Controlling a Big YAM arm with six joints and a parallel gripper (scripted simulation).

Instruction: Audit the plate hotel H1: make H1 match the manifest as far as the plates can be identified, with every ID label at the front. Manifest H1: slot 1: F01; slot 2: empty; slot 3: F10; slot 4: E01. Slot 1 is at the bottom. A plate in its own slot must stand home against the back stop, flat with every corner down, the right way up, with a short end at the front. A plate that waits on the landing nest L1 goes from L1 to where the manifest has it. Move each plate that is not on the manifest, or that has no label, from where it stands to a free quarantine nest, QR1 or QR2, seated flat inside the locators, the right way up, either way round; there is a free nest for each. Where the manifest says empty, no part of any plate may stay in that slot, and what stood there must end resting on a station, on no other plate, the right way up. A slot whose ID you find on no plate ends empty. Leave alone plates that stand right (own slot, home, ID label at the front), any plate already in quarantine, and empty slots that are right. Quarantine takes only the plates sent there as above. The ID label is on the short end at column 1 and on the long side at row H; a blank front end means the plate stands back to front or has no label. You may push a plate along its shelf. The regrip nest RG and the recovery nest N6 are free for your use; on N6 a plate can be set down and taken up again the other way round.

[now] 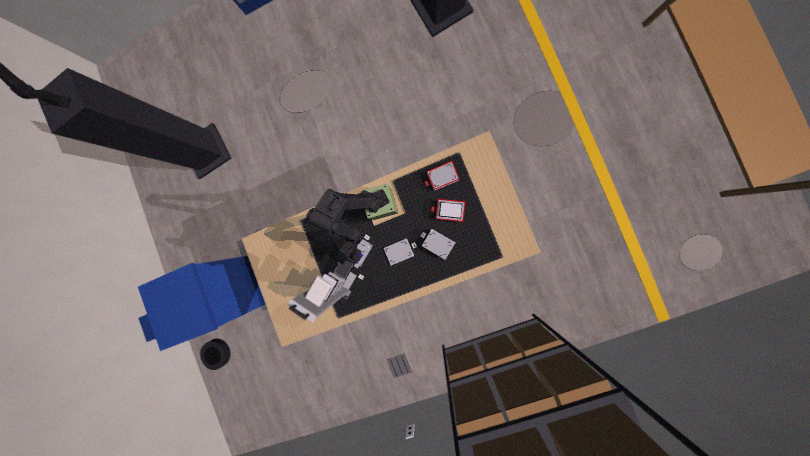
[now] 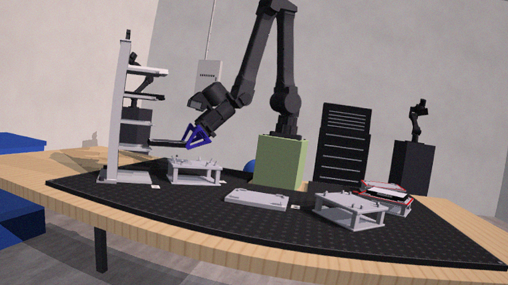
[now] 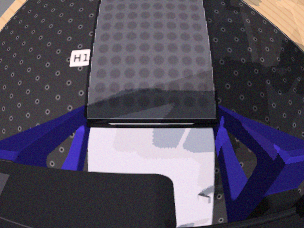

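My hand is 2 cm past the regrip nest RG, 3 cm to the right of it and 6 cm above it. Also, from my hand: hotel base 9 cm ahead, 15 cm to the right, 11 cm below; RG label 7 cm behind, 12 cm to the left, 12 cm below; H1 tag 14 cm ahead, 4 cm to the right, 12 cm below.
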